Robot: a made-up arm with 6 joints. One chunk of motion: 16 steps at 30 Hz.
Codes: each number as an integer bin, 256 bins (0 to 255) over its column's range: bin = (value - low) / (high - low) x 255, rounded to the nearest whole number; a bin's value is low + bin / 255 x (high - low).
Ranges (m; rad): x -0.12..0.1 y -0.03..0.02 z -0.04..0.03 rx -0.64..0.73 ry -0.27..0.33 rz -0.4..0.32
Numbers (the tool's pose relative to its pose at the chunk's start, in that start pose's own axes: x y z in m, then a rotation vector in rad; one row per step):
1: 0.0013 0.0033 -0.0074 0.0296 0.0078 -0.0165
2: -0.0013 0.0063 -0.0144 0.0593 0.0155 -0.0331
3: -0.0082 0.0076 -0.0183 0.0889 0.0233 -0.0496
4: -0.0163 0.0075 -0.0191 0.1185 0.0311 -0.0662
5: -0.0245 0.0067 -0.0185 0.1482 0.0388 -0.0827
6: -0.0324 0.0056 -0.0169 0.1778 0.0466 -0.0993
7: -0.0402 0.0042 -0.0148 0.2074 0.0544 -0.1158
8: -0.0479 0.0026 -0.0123 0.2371 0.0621 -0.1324
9: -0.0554 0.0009 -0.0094 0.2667 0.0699 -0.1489
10: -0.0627 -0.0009 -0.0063 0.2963 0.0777 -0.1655
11: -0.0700 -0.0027 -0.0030 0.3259 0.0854 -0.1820
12: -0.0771 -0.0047 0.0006 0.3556 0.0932 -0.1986
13: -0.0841 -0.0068 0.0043 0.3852 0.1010 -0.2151
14: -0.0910 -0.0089 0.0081 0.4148 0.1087 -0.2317
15: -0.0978 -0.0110 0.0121 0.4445 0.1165 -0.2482
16: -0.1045 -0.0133 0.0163 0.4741 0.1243 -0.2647
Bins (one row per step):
1: 141 170 119 125 118 136
2: 138 185 93 130 121 130
3: 130 192 79 136 125 124
4: 120 191 76 141 128 118
5: 111 187 78 147 131 112
6: 102 182 84 152 135 106
7: 92 174 92 158 138 101
8: 84 166 101 163 141 95
9: 75 158 111 169 144 89
10: 66 148 123 174 148 83
11: 58 139 135 180 151 77
12: 50 129 148 185 154 71
13: 42 118 161 191 158 65
14: 34 108 175 196 161 60
15: 26 97 190 202 164 54
16: 18 85 205 207 168 48

